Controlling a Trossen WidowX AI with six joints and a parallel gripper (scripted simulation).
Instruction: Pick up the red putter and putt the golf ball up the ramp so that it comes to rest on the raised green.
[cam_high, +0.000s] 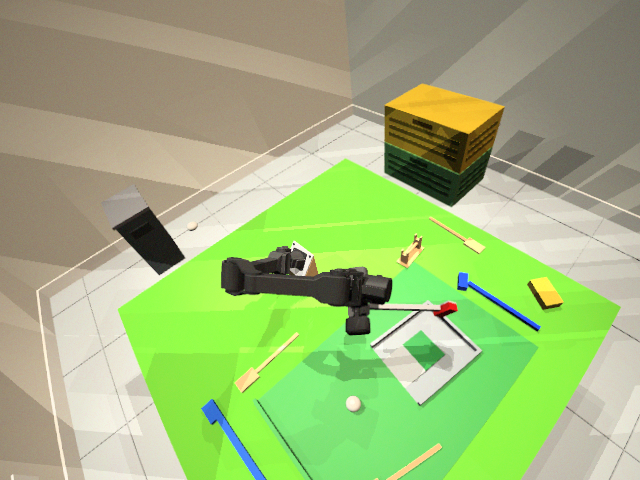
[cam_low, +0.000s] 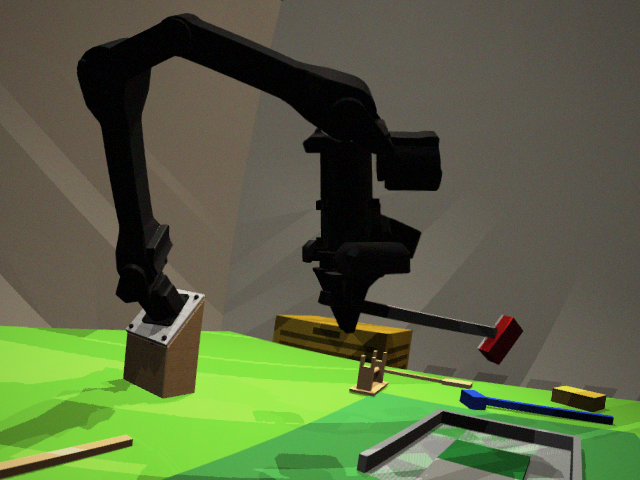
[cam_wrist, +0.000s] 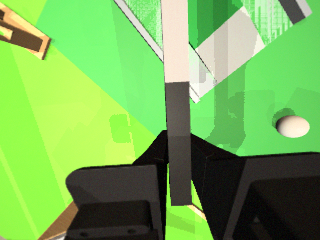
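Right now the red putter is 9 cm ahead of my gripper tip, 7 cm to the left of it and 2 cm above it. Round my gripper tip: white golf ball: 11 cm ahead, 20 cm to the right, 13 cm below; then yellow block: 41 cm ahead, 46 cm to the left, 14 cm below; then wooden stand: 4 cm behind, 36 cm to the left, 11 cm below.
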